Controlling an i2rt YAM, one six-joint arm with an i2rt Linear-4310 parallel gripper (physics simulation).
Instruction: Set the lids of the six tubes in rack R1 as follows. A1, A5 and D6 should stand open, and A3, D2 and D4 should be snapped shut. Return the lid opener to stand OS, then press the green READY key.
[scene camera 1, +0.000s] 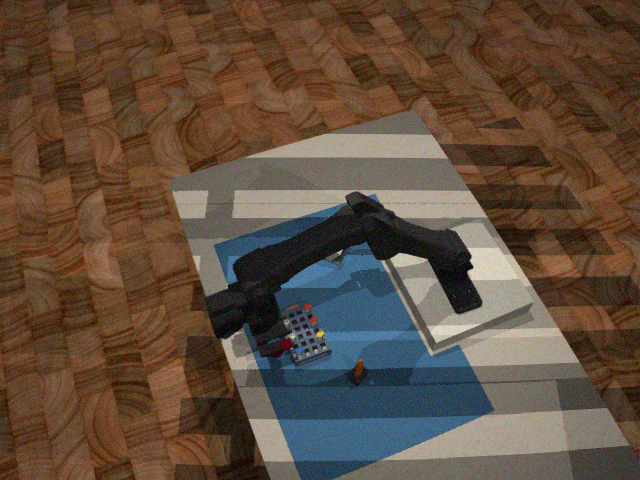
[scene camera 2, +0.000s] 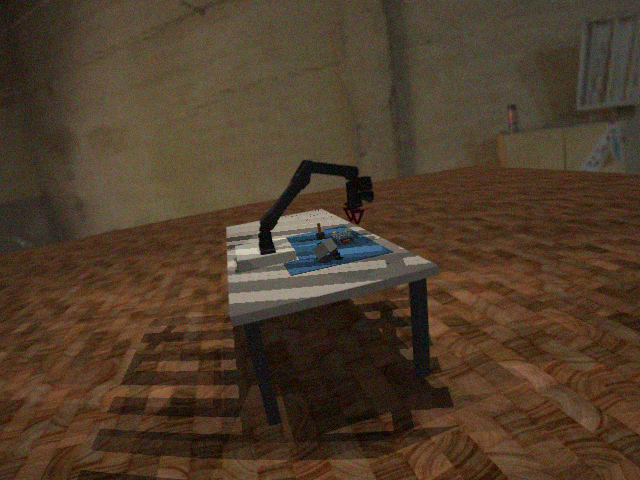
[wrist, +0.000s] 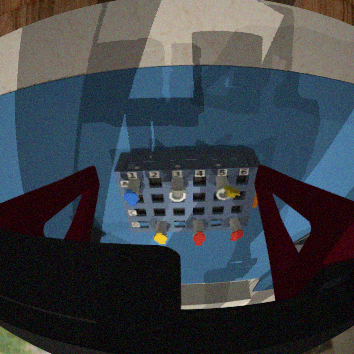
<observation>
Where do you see the gripper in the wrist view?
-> At 176, 174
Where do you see the gripper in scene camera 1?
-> At 270, 336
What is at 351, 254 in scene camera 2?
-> A blue mat.
</observation>
